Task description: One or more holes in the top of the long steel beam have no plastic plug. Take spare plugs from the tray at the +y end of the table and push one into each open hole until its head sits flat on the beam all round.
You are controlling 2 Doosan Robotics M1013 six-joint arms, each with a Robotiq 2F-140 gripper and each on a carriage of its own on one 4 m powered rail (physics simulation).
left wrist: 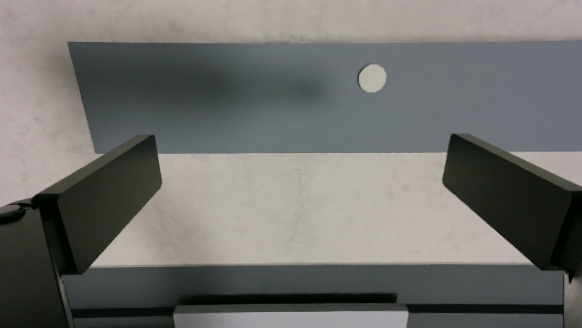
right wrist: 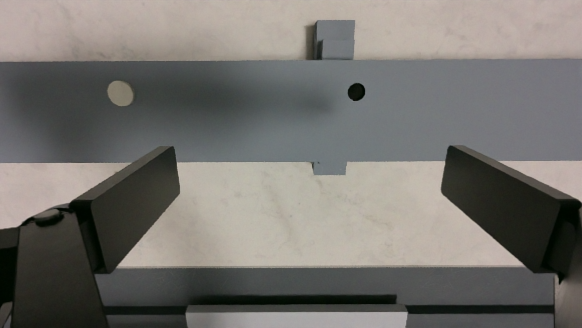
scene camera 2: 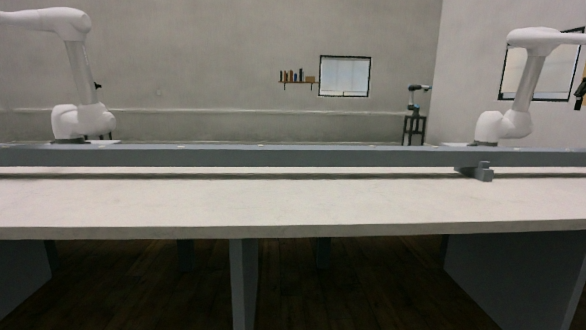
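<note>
The long steel beam (scene camera 2: 310, 157) (left wrist: 225, 135) (right wrist: 250, 145) lies along the table. In the right wrist view an open hole (right wrist: 356, 92) shows dark in its top, right of a pale plug (right wrist: 120, 93) seated in the beam. In the left wrist view a pale plug (left wrist: 372, 78) sits in the beam near its left end. My left gripper (left wrist: 303, 159) is wide open and empty above the near side of the beam. My right gripper (right wrist: 310, 169) is wide open and empty above the near side of the beam. The spare-plug tray does not show in these views.
A grey support block (scene camera 2: 484, 171) (right wrist: 336, 40) sticks out from under the beam. The pale table top (scene camera 2: 280, 205) (left wrist: 300, 210) (right wrist: 300, 220) extends on both sides of the beam. The grey rail structure (left wrist: 300, 282) (right wrist: 300, 282) runs beyond the table edge.
</note>
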